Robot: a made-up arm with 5 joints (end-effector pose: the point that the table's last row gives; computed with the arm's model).
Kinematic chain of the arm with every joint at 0, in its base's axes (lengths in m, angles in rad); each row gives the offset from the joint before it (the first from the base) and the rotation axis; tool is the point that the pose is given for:
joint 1: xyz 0 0 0.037 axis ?
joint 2: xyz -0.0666 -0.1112 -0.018 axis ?
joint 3: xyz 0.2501 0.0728 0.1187 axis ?
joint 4: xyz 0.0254 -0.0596 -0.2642 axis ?
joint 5: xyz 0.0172 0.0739 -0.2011 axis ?
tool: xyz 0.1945 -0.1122 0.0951
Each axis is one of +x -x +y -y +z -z.
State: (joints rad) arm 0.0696 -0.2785 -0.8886 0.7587 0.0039
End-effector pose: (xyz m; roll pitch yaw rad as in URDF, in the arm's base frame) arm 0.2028 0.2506 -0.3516 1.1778 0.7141 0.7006
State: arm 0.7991 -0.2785 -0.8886 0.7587 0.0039
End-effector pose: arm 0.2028 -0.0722 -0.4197 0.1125 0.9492 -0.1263
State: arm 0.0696 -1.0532 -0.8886 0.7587 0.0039
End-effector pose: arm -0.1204 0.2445 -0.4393 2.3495 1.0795 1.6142
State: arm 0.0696 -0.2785 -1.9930 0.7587 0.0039
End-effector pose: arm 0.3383 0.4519 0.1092 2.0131 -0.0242 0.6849
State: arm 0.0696 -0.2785 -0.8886 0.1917 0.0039
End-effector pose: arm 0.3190 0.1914 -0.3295 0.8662 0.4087 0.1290
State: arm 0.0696 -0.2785 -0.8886 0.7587 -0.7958
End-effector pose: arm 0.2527 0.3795 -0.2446 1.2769 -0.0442 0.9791
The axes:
joint 1: -x
joint 2: -y
joint 3: -x
joint 4: +y
joint 5: -z

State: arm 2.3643 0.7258 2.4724 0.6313 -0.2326
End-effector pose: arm -0.1199 0.6674 -0.2118 1.8720 0.1596 1.1719
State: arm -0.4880 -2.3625 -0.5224 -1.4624 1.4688
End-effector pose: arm -0.5283 0.0123 -0.0482 -0.9987 0.1789 -1.8752
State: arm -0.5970 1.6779 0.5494 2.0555 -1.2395
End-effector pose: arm 0.2113 -0.1420 0.0701 0.8523 -0.3148 0.6600
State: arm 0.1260 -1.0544 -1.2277 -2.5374 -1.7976
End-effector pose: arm 0.3183 0.1463 -0.0895 -1.3046 -0.2141 0.5118
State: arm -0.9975 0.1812 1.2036 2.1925 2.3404
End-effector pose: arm 0.2068 -0.2043 0.0575 -2.3717 -0.8220 -1.2085
